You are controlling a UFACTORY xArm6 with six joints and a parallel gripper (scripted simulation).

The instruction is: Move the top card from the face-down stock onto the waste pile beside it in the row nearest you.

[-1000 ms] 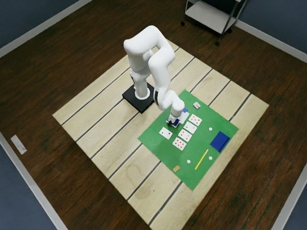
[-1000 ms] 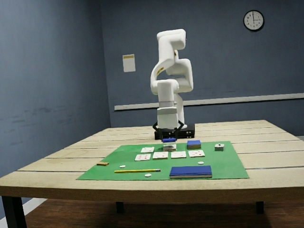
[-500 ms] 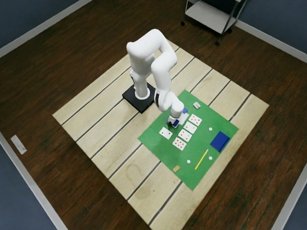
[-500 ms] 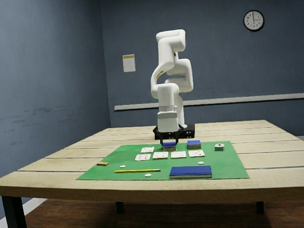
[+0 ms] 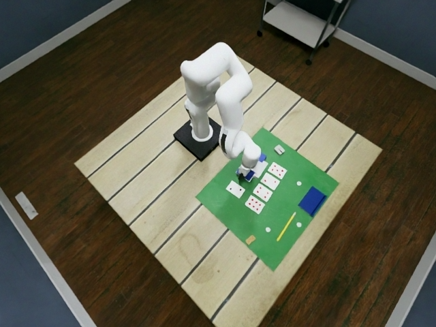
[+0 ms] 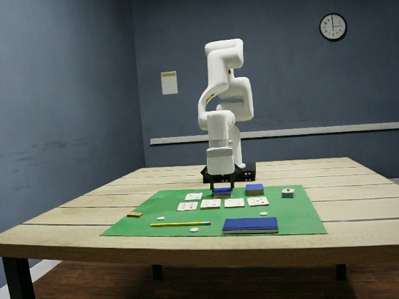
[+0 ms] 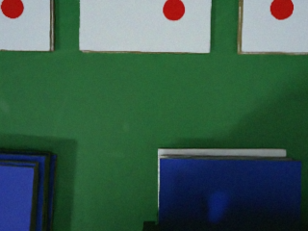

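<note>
The face-up card is 20 mm ahead of my hand, 110 mm to the right of it and 30 mm below it. From my hand the other things lie so: yellow pencil 340 mm ahead, 90 mm to the right, 30 mm below; green mat 150 mm ahead, 40 mm below; grey block 60 mm ahead, 240 mm to the left, 10 mm below.
</note>
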